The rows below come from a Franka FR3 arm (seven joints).
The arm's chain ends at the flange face. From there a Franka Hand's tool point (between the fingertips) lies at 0.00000 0.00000 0.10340 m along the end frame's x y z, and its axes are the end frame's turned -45 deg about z.
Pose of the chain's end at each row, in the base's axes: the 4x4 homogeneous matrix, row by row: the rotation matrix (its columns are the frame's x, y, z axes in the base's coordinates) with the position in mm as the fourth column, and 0 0 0 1 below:
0.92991 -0.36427 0.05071 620.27; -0.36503 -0.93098 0.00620 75.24; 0.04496 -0.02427 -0.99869 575.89; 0 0 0 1
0.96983 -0.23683 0.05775 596.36; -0.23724 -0.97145 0.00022 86.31; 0.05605 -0.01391 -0.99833 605.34; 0 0 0 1
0.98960 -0.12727 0.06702 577.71; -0.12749 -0.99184 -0.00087 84.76; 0.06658 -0.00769 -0.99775 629.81; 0 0 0 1
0.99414 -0.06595 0.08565 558.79; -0.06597 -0.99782 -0.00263 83.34; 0.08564 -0.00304 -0.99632 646.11; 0 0 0 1
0.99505 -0.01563 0.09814 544.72; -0.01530 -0.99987 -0.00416 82.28; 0.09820 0.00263 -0.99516 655.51; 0 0 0 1
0.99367 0.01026 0.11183 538.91; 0.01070 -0.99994 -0.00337 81.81; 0.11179 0.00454 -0.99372 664.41; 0 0 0 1
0.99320 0.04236 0.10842 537.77; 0.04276 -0.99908 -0.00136 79.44; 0.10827 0.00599 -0.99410 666.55; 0 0 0 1
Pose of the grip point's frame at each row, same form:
0.91512 0.39997 0.05071 625.51; 0.40019 -0.91642 0.00620 75.88; 0.04895 0.01463 -0.99869 472.63; 0 0 0 1
0.85324 0.51831 0.05775 602.33; 0.51916 -0.85467 0.00022 86.33; 0.04947 0.02980 -0.99833 502.11; 0 0 0 1
0.78975 0.60976 0.06702 584.64; 0.61119 -0.79149 -0.00087 84.67; 0.05252 0.04164 -0.99775 526.64; 0 0 0 1
0.74960 0.65633 0.08565 567.65; 0.65892 -0.75221 -0.00263 83.07; 0.06271 0.05841 -0.99632 543.09; 0 0 0 1
0.71466 0.69255 0.09814 554.87; 0.69620 -0.71783 -0.00416 81.85; 0.06758 0.07130 -0.99516 552.61; 0 0 0 1
0.69538 0.70989 0.11183 550.47; 0.71463 -0.69950 -0.00337 81.46; 0.07584 0.08226 -0.99372 561.66; 0 0 0 1
0.67235 0.73225 0.10842 548.98; 0.73669 -0.67622 -0.00136 79.30; 0.07232 0.08079 -0.99410 563.76; 0 0 0 1

